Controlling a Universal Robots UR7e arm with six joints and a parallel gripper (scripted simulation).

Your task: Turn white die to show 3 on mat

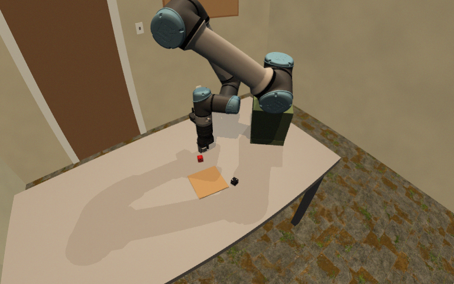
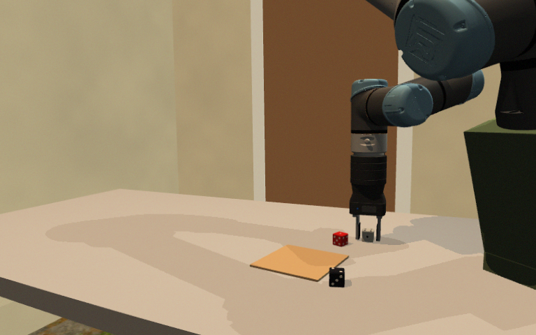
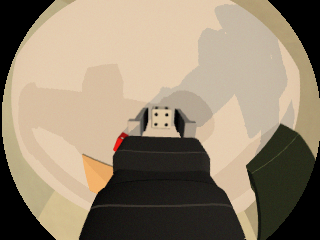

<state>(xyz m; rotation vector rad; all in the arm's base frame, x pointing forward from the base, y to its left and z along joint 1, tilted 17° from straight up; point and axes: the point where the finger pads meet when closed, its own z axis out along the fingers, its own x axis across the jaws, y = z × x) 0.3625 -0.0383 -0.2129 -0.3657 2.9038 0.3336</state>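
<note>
Now: the white die 10 mm below my hand. Also, from my hand: orange mat 60 mm ahead, 200 mm to the left, 20 mm below; then black die 40 mm behind, 250 mm to the left, 10 mm below; then red die 40 mm ahead, 60 mm to the left, 10 mm below.
</note>
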